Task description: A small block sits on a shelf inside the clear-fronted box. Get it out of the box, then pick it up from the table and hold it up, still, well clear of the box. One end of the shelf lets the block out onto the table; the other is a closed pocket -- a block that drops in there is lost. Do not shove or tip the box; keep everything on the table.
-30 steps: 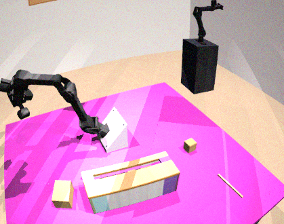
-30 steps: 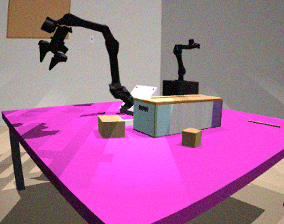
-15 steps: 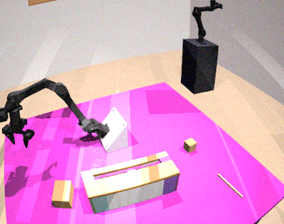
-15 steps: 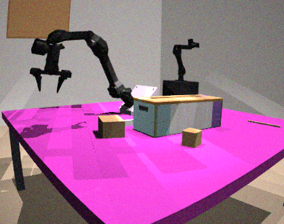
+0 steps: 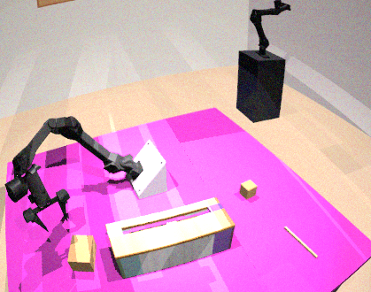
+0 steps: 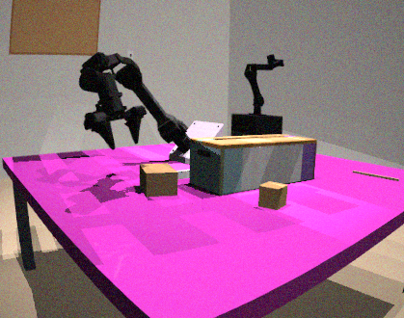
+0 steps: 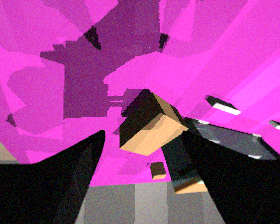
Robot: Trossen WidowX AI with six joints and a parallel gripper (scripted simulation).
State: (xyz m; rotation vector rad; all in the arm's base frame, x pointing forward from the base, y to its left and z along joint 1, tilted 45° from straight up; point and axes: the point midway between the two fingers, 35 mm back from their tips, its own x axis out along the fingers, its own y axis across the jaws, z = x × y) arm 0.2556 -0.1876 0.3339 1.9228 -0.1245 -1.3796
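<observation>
Now: gripper tip 9 cm short of the long box, 36 cm to the right of it and 5 cm above it. Also, from my gripper tip: thin stick (30 cm ahead, 80 cm to the left, 11 cm below).
</observation>
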